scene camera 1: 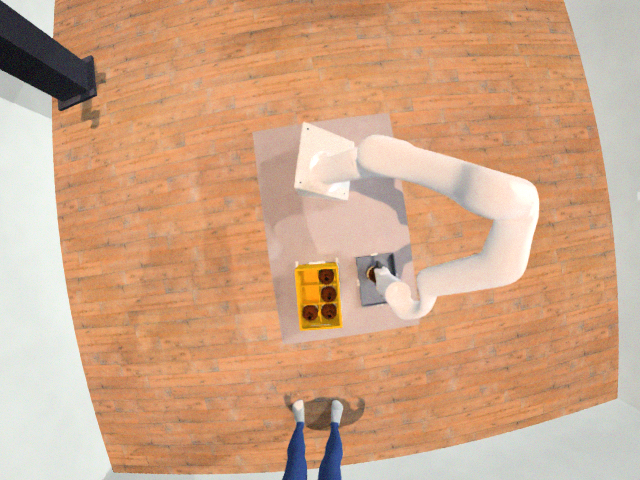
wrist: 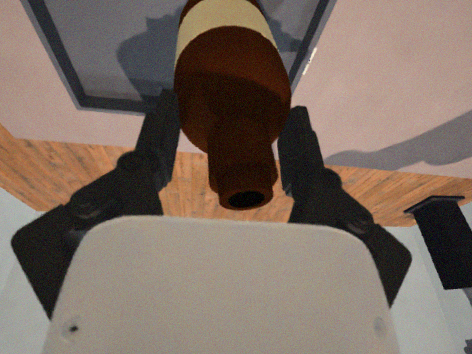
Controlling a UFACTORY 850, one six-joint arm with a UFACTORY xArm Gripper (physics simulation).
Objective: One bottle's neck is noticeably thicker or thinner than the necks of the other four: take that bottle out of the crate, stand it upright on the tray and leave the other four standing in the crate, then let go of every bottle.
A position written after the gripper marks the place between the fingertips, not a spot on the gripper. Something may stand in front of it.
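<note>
The scene shows a brown bottle (wrist: pixel 234 95) together with the gripper (wrist: pixel 233 117).
</note>
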